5 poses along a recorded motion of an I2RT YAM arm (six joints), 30 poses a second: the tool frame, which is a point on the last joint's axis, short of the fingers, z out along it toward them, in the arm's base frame.
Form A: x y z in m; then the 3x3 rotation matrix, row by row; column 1 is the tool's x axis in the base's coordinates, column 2 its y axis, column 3 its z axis. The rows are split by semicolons.
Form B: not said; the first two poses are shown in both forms.
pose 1, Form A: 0.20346, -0.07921, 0.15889; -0.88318, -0.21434, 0.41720; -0.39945, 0.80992, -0.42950; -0.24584, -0.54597, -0.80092
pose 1, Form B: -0.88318, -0.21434, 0.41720, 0.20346; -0.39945, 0.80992, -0.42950, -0.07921; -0.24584, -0.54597, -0.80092, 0.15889; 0, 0, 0, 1
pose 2, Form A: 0.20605, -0.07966, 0.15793; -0.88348, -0.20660, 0.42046; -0.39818, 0.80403, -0.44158; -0.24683, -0.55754, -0.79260
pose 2, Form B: -0.88348, -0.20660, 0.42046, 0.20605; -0.39818, 0.80403, -0.44158, -0.07966; -0.24683, -0.55754, -0.79260, 0.15793; 0, 0, 0, 1
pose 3, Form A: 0.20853, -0.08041, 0.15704; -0.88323, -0.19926, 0.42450; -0.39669, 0.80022, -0.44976; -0.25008, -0.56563, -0.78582
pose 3, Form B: -0.88323, -0.19926, 0.42450, 0.20853; -0.39669, 0.80022, -0.44976, -0.08041; -0.25008, -0.56563, -0.78582, 0.15704; 0, 0, 0, 1
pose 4, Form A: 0.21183, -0.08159, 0.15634; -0.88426, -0.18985, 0.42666; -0.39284, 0.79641, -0.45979; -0.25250, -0.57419, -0.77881
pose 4, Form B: -0.88426, -0.18985, 0.42666, 0.21183; -0.39284, 0.79641, -0.45979, -0.08159; -0.25250, -0.57419, -0.77881, 0.15634; 0, 0, 0, 1
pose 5, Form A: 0.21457, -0.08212, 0.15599; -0.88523, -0.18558, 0.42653; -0.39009, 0.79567, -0.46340; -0.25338, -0.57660, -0.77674
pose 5, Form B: -0.88523, -0.18558, 0.42653, 0.21457; -0.39009, 0.79567, -0.46340, -0.08212; -0.25338, -0.57660, -0.77674, 0.15599; 0, 0, 0, 1
